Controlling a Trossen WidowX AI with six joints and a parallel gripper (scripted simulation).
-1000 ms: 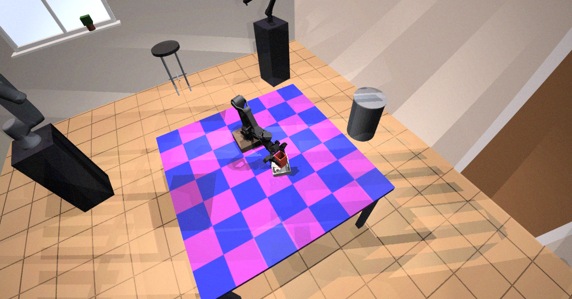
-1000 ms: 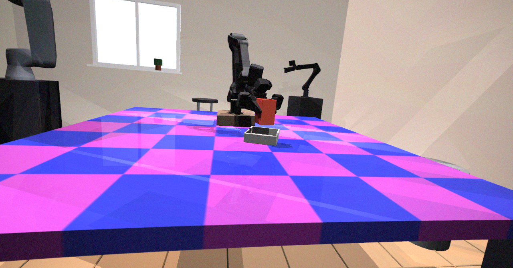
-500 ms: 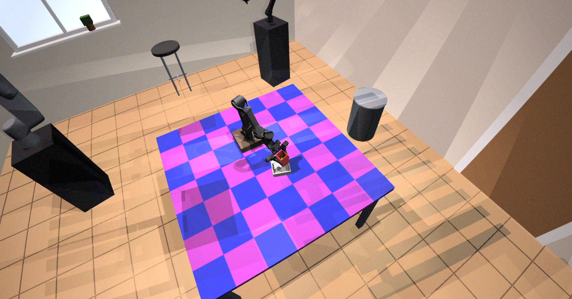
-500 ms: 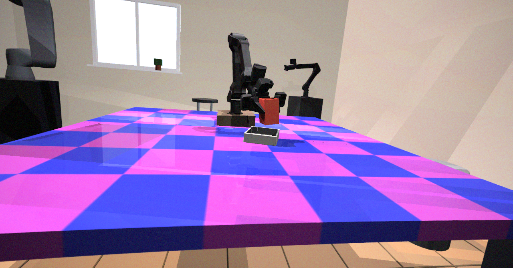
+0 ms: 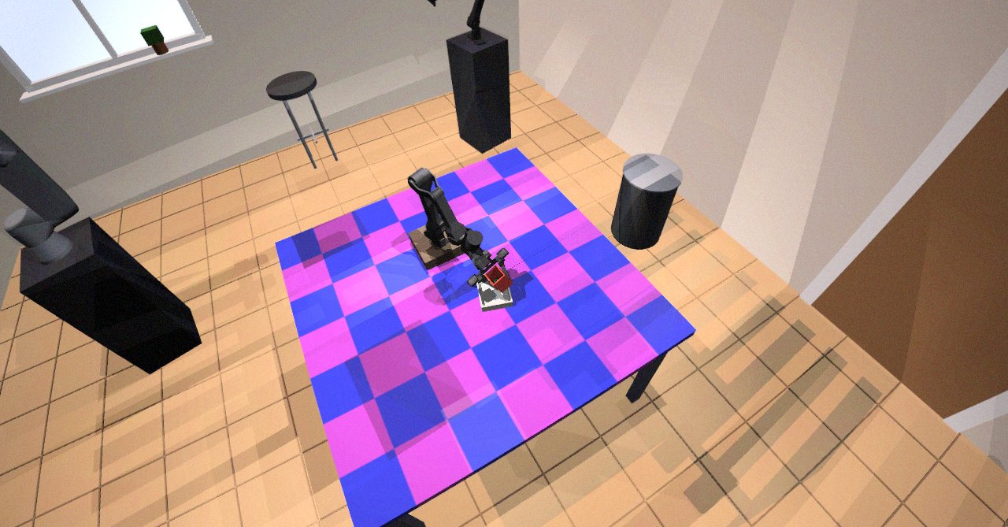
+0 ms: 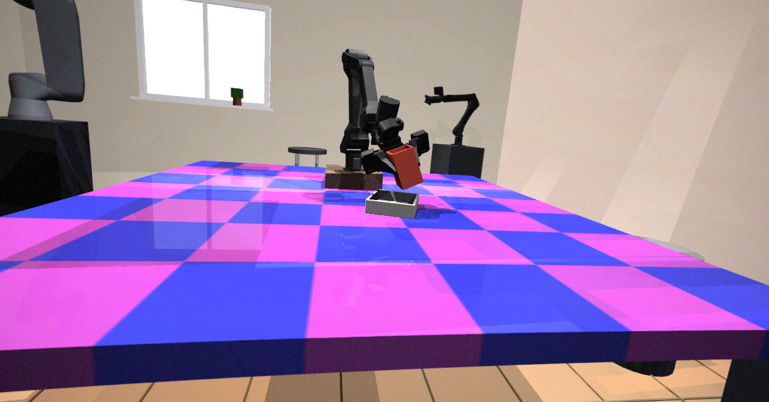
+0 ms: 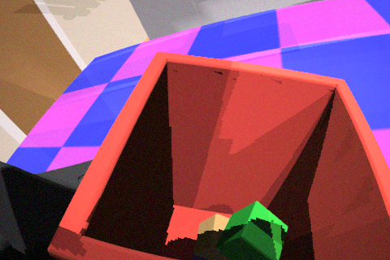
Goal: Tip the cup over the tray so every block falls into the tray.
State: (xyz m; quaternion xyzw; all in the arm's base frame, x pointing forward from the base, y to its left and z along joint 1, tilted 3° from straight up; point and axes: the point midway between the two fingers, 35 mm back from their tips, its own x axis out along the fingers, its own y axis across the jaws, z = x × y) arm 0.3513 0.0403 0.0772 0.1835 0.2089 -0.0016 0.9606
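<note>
The red square cup is 30 mm behind my gripper tip, 20 mm below it and 10 mm to the left of it. The rest, counted from my gripper tip: green block: 30 mm behind, 10 mm to the right, 10 mm below; then white shallow tray: 110 mm below, 60 mm behind, 10 mm to the right.
</note>
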